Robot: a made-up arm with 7 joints. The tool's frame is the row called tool.
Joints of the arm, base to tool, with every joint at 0 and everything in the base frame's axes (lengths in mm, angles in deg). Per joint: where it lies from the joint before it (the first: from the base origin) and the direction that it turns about. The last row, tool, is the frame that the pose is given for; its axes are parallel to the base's.
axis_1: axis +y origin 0 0 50
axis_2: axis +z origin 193 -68 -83
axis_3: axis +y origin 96 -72 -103
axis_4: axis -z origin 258 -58 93
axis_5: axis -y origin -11 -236 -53
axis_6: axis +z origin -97 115 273
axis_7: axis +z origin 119 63 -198
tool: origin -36 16 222
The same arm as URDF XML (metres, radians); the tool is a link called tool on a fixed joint. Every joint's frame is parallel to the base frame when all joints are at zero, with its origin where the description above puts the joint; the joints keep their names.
<robot name="arm">
<joint name="axis_1" type="continuous"><parent link="base"/><child link="link1"/><origin xyz="0 0 0.05" rpy="0 0 0"/><axis xyz="0 1 0"/></joint>
<joint name="axis_2" type="continuous"><parent link="link1"/><child link="link2"/><origin xyz="0.193 -0.068 -0.083" rpy="0 0 0"/><axis xyz="0 0 1"/></joint>
<joint name="axis_3" type="continuous"><parent link="link2"/><child link="link3"/><origin xyz="0.096 -0.072 -0.103" rpy="0 0 0"/><axis xyz="0 1 0"/></joint>
<joint name="axis_4" type="continuous"><parent link="link3"/><child link="link4"/><origin xyz="0.258 -0.058 0.093" rpy="0 0 0"/><axis xyz="0 0 -1"/></joint>
<joint name="axis_5" type="continuous"><parent link="link4"/><child link="link5"/><origin xyz="-0.011 -0.236 -0.053" rpy="0 0 0"/><axis xyz="0 -1 0"/></joint>
<joint name="axis_6" type="continuous"><parent link="link5"/><child link="link6"/><origin xyz="-0.097 0.115 0.273" rpy="0 0 0"/><axis xyz="0 0 1"/></joint>
<joint name="axis_7" type="continuous"><parent link="link6"/><child link="link7"/><origin xyz="0.119 0.063 -0.198" rpy="0 0 0"/><axis xyz="0 0 1"/></joint>
<joint name="tool_joint" type="fixed"><parent link="link7"/><child link="tool"/><origin xyz="-0.036 0.016 0.222" rpy="0 0 0"/></joint>
<link name="base"/>
<link name="link1"/>
<link name="link2"/>
<link name="link3"/>
<link name="link4"/>
<link name="link5"/>
<link name="link6"/>
<link name="link7"/>
<link name="tool"/>
</robot>

